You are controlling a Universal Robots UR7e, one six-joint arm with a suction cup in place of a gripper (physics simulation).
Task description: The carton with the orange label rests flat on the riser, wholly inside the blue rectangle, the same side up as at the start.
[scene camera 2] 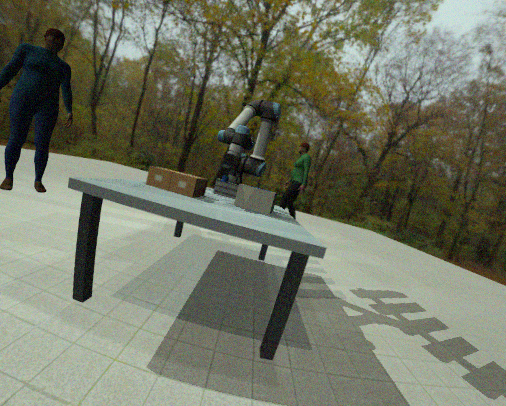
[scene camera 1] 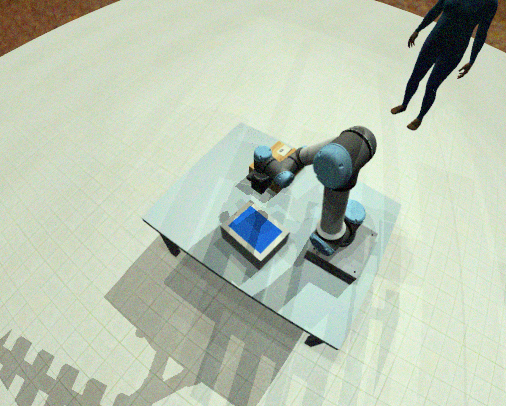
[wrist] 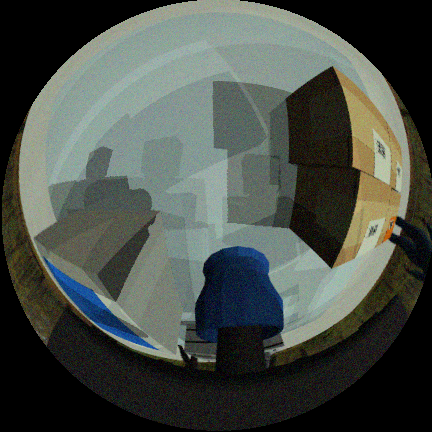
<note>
My suction cup (wrist: 237, 291) holds nothing. The cup is 23 cm from the middle of a riser (scene camera 1: 257, 236), level with it.
The riser shows as well in the wrist view (wrist: 113, 265).
</note>
